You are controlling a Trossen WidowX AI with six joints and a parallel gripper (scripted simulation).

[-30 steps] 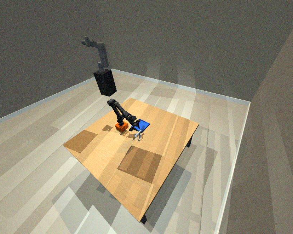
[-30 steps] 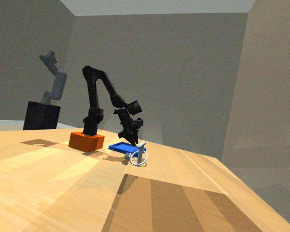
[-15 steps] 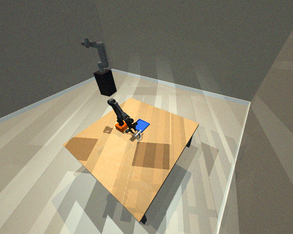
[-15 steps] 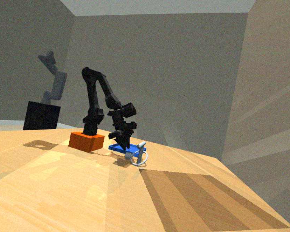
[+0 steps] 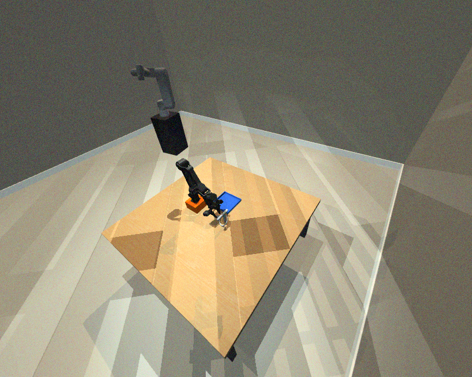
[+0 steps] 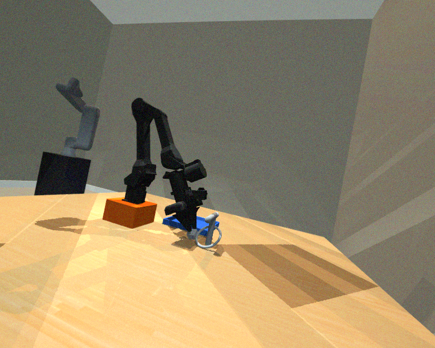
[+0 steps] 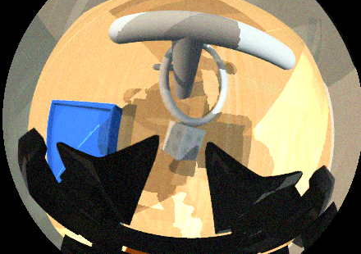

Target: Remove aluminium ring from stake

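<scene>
The aluminium ring is 5 cm ahead of my gripper tip and 2 cm to the right of it. From my gripper tip the other things lie so: blue tray (4 cm behind, 18 cm to the left, 2 cm below).
</scene>
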